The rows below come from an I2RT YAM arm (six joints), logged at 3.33 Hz.
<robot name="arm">
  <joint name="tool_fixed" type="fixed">
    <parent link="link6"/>
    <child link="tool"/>
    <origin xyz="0 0 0" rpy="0 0 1.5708"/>
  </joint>
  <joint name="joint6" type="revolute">
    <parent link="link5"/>
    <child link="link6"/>
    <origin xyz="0.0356 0 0.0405" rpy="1.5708 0 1.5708"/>
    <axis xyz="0 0 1"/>
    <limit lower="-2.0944" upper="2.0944"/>
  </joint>
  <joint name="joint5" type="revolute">
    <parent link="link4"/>
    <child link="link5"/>
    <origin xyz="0.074 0.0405 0.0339" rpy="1.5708 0 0"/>
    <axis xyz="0 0 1"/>
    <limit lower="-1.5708" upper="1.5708"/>
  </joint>
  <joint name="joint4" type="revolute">
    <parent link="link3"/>
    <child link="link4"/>
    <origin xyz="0.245 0.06 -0.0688" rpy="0 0 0"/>
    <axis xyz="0 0 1"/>
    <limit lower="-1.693" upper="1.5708"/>
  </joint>
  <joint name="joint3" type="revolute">
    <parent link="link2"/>
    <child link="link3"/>
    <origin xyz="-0.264 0 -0.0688" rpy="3.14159 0 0"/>
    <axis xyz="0 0 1"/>
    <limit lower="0" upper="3.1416"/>
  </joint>
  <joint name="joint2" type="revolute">
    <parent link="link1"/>
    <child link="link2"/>
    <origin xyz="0.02 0.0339 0.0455" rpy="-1.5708 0 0"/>
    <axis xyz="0 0 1"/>
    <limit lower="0" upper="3.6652"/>
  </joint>
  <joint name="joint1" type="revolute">
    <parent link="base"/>
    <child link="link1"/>
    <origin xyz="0 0 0.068" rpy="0 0 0"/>
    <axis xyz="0 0 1"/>
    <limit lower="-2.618" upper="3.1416"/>
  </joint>
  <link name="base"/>
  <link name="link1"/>
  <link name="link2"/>
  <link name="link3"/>
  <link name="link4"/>
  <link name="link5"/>
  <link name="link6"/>
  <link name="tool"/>
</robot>
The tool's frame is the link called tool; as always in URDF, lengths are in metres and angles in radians.
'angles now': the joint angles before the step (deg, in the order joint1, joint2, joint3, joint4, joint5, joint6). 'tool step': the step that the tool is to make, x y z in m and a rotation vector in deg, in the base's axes. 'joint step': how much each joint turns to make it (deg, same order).
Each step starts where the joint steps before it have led.
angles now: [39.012 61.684 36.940 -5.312 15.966 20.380]
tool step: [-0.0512 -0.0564 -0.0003 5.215 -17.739 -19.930]
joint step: [0.024 -24.788 -15.015 7.121 21.094 0.809]
